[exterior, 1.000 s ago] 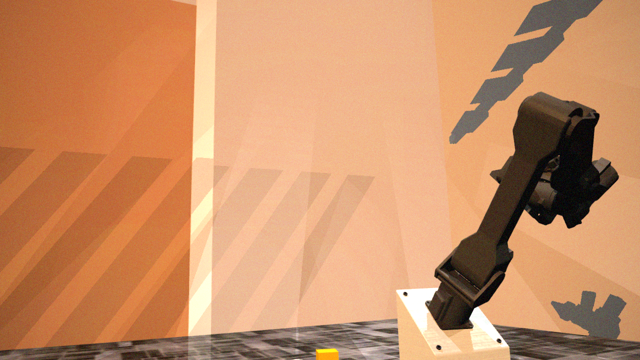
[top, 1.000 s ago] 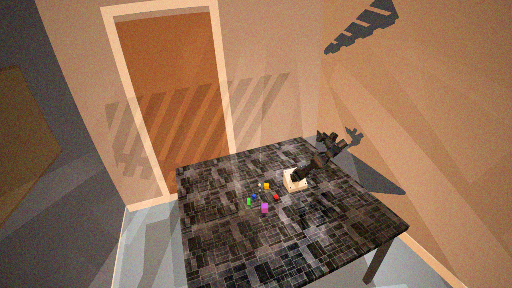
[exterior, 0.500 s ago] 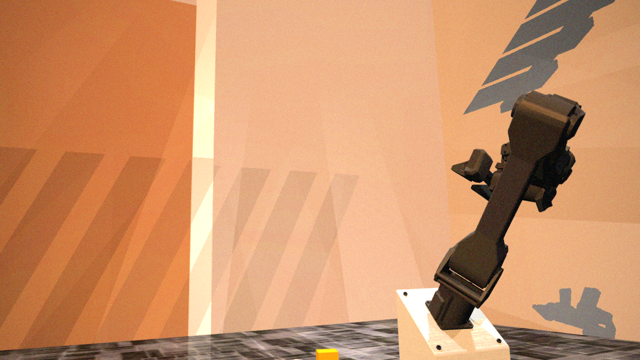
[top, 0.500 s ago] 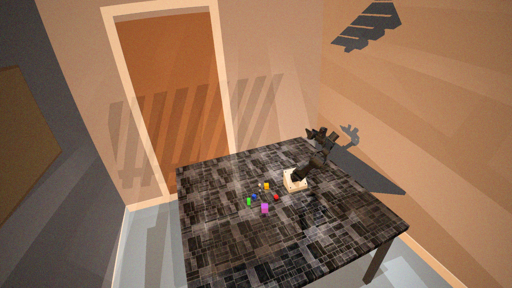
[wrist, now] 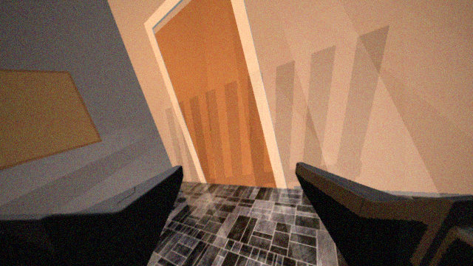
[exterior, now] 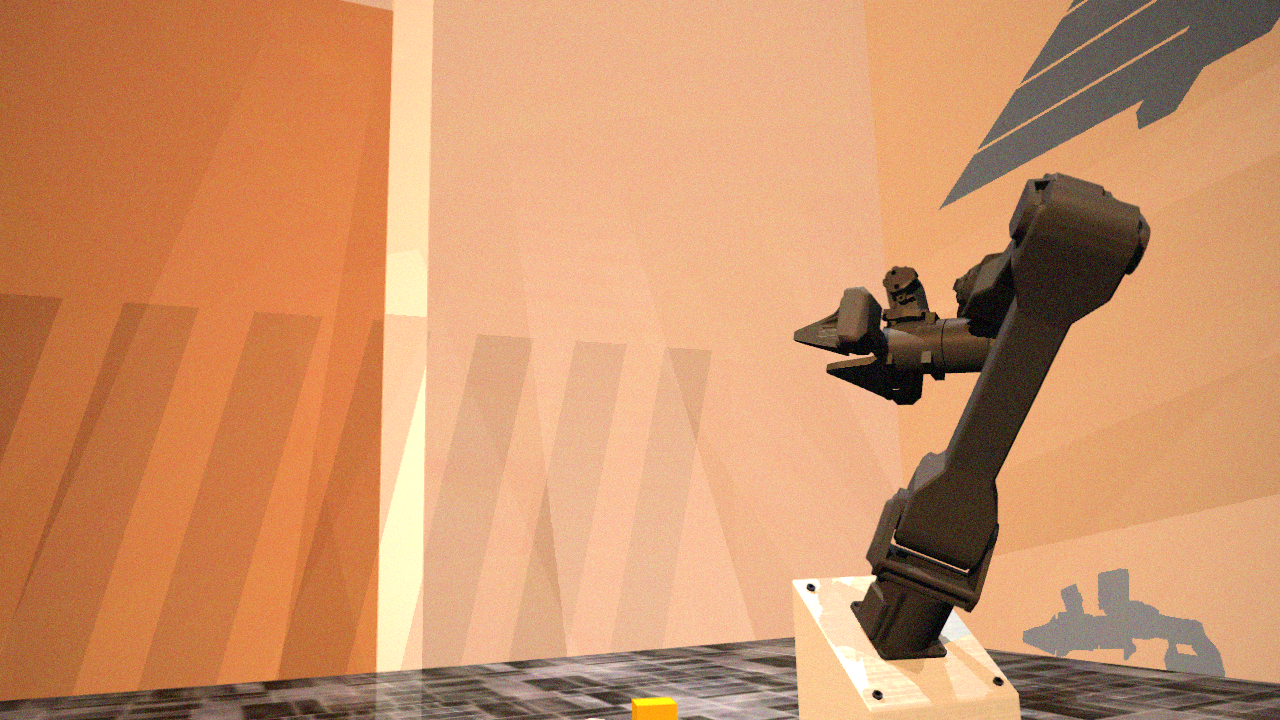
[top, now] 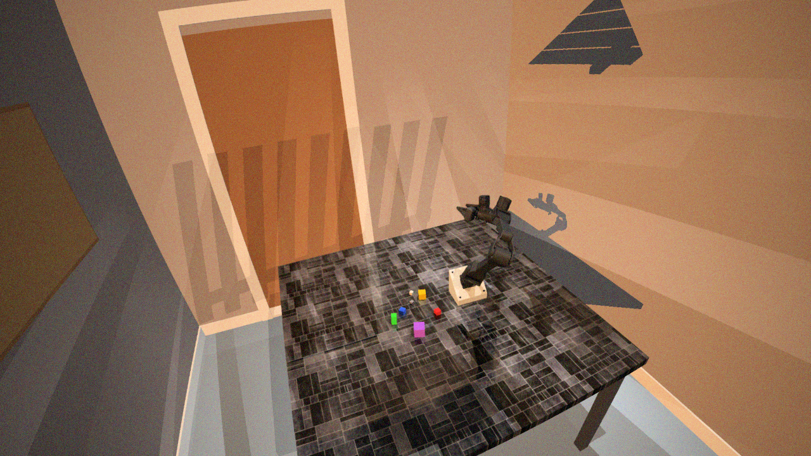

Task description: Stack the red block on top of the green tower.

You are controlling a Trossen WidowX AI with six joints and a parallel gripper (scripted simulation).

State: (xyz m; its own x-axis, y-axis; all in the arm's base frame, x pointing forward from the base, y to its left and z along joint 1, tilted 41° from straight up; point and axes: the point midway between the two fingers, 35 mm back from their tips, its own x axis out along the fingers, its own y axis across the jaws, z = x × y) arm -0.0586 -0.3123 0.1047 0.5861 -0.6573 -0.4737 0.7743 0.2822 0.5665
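Right now my gripper tip is 220 mm short of the red block, 270 mm to the right of it and 360 mm above it. From my gripper tip the other things lie so: yellow block (250 mm ahead, 140 mm to the left, 350 mm below); blue block (370 mm ahead, 220 mm to the left, 360 mm below); magenta block (330 mm ahead, 360 mm to the left, 340 mm below).
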